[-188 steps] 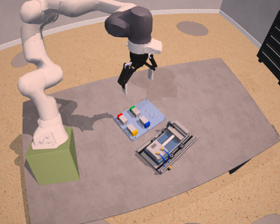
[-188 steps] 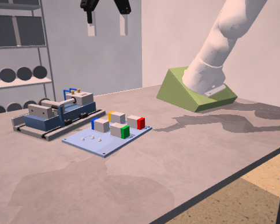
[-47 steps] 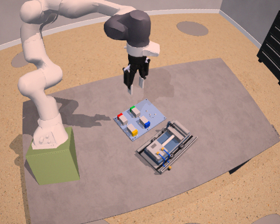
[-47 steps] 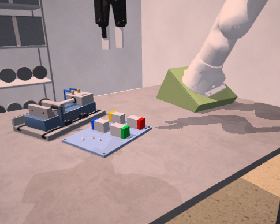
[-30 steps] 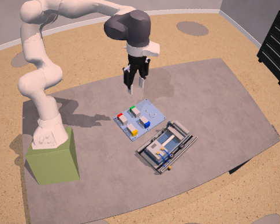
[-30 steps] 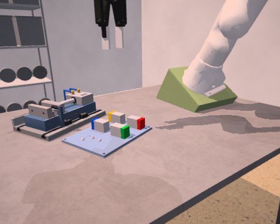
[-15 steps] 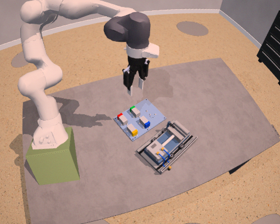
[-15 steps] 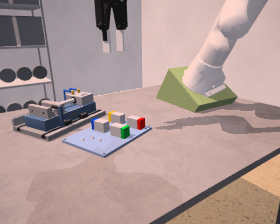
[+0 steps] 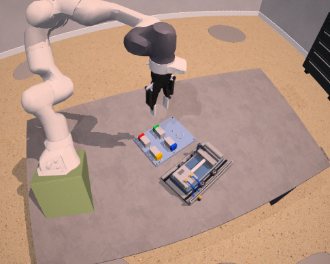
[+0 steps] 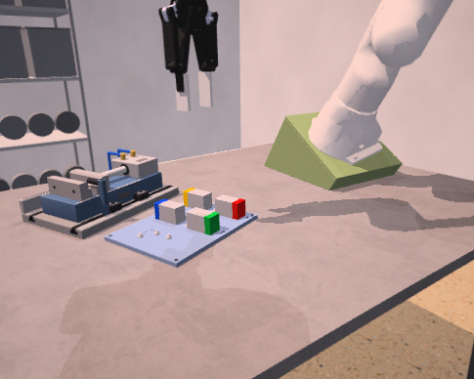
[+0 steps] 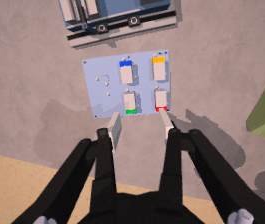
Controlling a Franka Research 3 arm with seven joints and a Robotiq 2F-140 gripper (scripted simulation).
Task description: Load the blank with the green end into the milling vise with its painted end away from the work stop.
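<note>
My gripper is now 20 mm short of the green-ended blank, 40 mm to the right of it and 250 mm above it. Round my hand: red-ended blank (70 mm behind, 10 mm to the left, 250 mm below); then blue-ended blank (50 mm ahead, 40 mm to the right, 250 mm below); then yellow-ended blank (30 mm behind, 80 mm to the right, 250 mm below).
</note>
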